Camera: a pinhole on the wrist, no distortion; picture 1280 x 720 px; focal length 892.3 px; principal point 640.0 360.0 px. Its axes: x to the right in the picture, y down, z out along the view. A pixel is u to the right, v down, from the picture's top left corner.
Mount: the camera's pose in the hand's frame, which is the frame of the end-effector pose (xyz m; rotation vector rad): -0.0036 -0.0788 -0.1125 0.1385 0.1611 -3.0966
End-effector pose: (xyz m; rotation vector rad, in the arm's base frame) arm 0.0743 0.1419 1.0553 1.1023 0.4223 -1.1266
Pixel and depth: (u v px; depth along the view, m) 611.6 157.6 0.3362
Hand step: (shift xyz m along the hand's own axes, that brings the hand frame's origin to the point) -0.0254 -0.0380 0.2293
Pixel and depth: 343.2 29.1 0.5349
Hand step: 0.1185 0.0679 0.4538
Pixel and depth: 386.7 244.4 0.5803
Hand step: 0.1067 -0.0597 0.4850
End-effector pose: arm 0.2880 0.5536 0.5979 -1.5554 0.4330 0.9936
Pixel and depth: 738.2 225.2 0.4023
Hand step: -0.0853 -0.0622 0.2882
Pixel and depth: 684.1 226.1 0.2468
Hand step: -0.0388 -0.0684 0.1347
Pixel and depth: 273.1 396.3 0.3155
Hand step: 0.0986 -0.1205 0.2105
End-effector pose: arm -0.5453 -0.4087 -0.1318 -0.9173 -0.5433 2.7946
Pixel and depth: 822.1 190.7 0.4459
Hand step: -0.1366 -0.0446 0.3296
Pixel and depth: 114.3 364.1 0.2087
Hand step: 0.1007 -0.0977 0.1053
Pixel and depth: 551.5 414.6 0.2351
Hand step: -0.0002 -0.1171 0.1211
